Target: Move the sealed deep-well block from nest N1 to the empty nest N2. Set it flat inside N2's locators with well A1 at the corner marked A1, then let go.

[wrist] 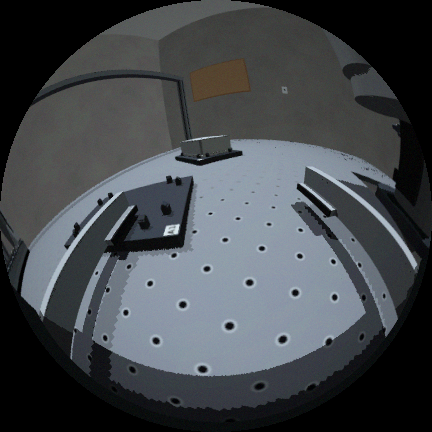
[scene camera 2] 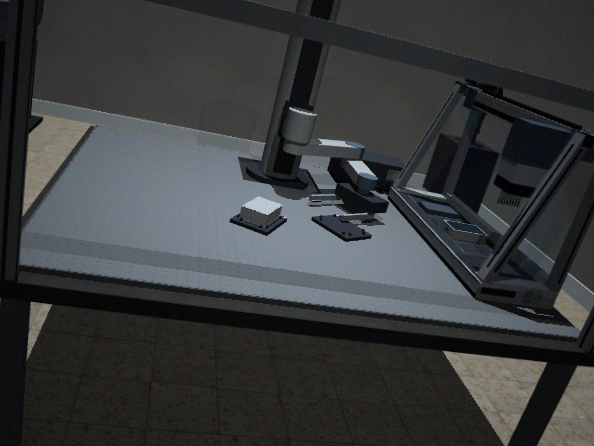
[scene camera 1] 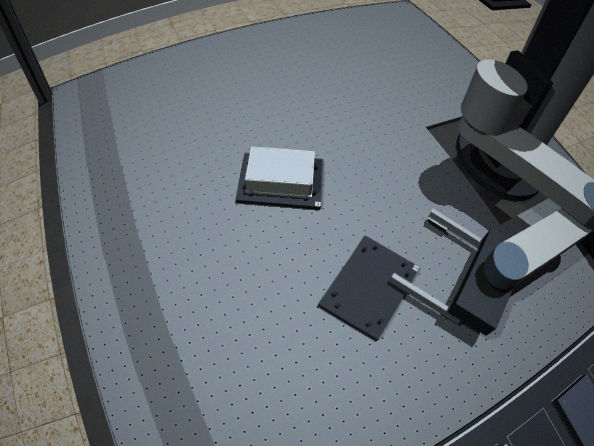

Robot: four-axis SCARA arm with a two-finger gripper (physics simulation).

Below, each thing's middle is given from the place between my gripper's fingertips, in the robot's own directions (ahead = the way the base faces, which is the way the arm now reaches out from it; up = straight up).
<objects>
I see my gripper 16 cm short of the grey block (scene camera 1: 280,172), 24 cm to the left of it and 1 cm below it.
</objects>
